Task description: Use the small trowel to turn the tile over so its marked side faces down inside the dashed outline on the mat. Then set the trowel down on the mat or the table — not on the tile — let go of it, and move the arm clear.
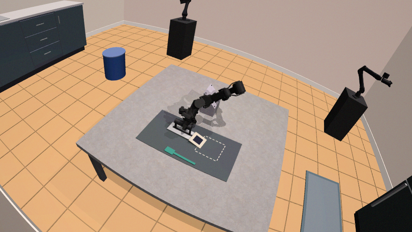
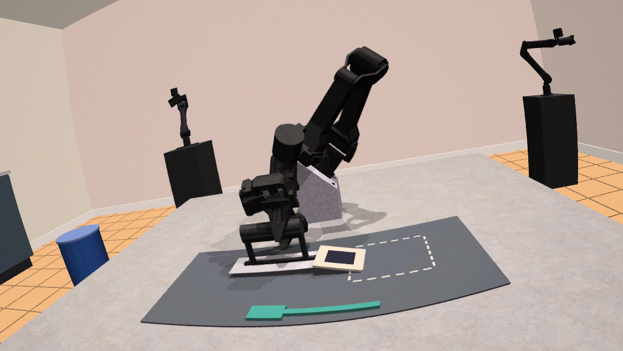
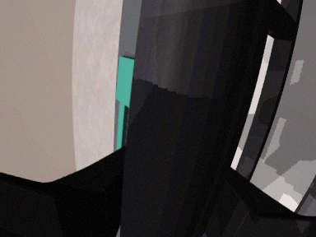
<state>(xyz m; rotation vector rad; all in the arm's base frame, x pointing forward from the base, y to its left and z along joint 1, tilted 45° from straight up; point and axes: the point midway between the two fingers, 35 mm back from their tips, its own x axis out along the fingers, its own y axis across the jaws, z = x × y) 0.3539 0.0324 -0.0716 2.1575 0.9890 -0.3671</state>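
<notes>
Right now the dark mat is 80 mm below my gripper tip, 60 mm to the left of it and 10 mm ahead of it. From my gripper tip the other things lie so: cream tile: 100 mm to the left, 50 mm below, 20 mm behind; then green flat tool: 150 mm ahead, 60 mm to the left, 60 mm below.
</notes>
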